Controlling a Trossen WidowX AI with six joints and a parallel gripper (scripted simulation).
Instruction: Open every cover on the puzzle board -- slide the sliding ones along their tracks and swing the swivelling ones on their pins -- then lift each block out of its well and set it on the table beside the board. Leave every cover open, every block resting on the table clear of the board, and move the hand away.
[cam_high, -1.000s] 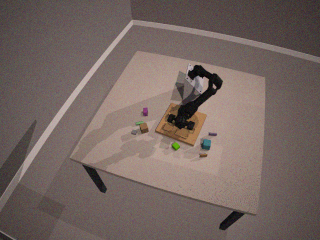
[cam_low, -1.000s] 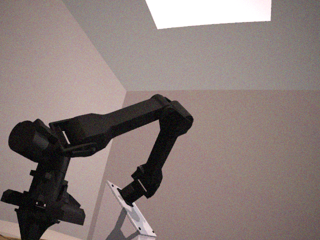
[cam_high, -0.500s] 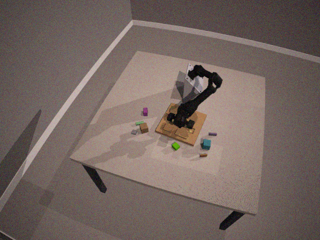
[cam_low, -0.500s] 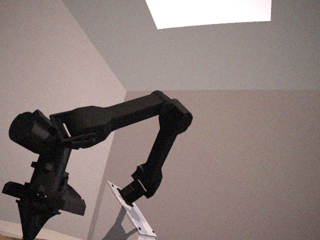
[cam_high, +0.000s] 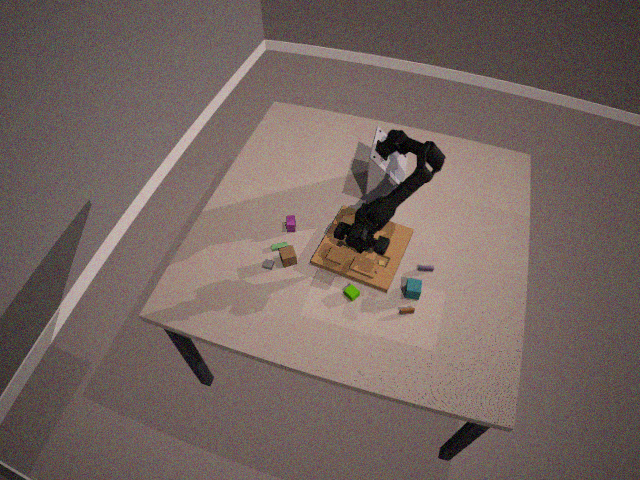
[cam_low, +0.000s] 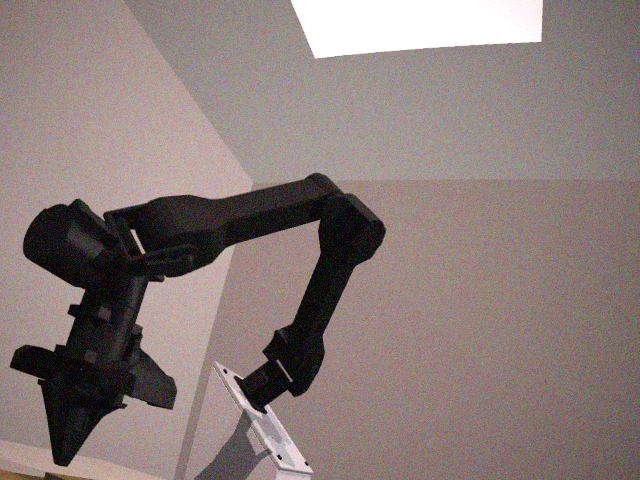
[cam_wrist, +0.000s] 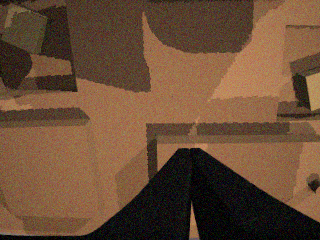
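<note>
The tan puzzle board lies 6 cm behind my gripper tip, 1 cm to the right of it and 4 cm below it. Round my gripper tip: bright green cube 14 cm ahead, 5 cm below; teal cube 9 cm ahead, 21 cm to the left, 3 cm below; purple object 2 cm behind, 24 cm to the left, 5 cm below.
</note>
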